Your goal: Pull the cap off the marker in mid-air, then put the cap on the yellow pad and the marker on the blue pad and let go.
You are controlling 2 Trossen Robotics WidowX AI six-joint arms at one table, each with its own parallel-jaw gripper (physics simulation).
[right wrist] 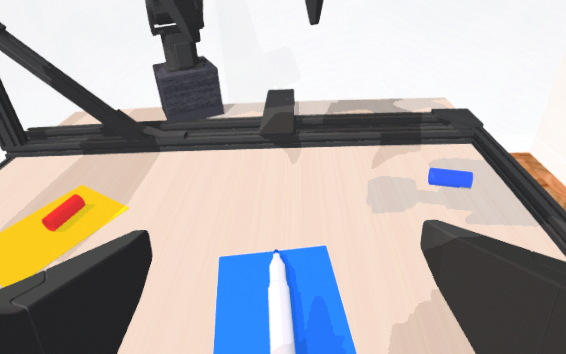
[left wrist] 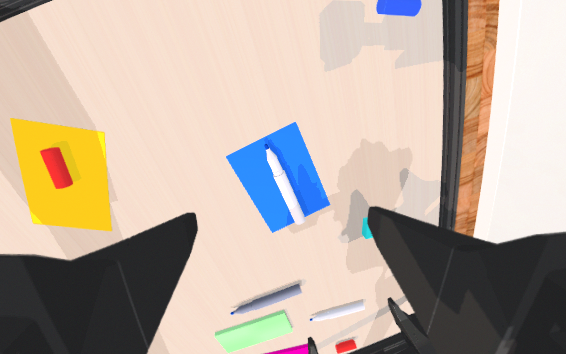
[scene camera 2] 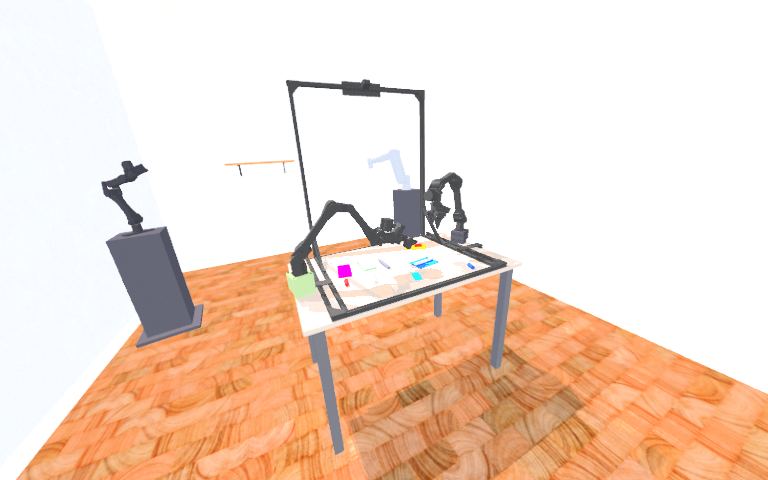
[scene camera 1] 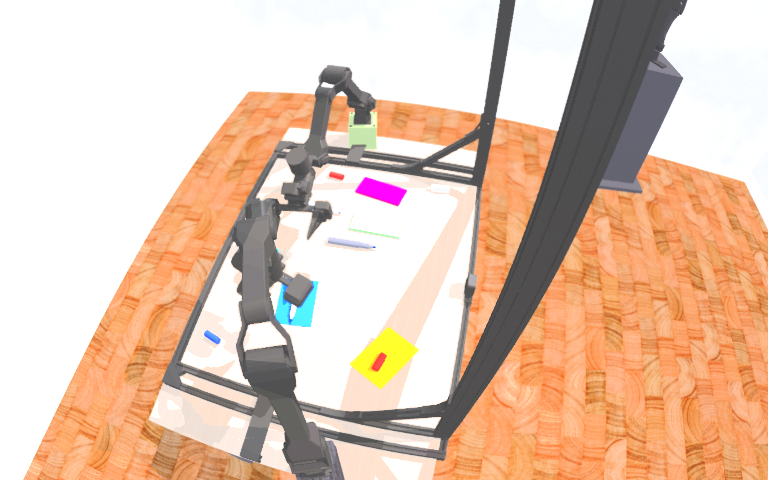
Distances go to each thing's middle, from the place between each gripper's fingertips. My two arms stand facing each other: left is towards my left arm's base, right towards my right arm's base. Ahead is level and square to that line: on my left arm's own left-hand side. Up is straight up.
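Scene:
Counted from my left hand: blue cap (right wrist: 443, 177), 6 cm to the left, 22 cm ahead, 19 cm below; grey-blue marker (left wrist: 294, 290), 13 cm behind, 29 cm to the right, 19 cm below; magenta pad (scene camera 1: 369, 187), 20 cm behind, 52 cm to the right, 20 cm below.
My right hand is 120 mm to the left of the grey-blue marker, 140 mm past it and 160 mm above it. Counted from my right hand: blue cap, 240 mm to the left, 220 mm ahead, 160 mm below; magenta pad, 340 mm to the right, 210 mm behind, 170 mm below.

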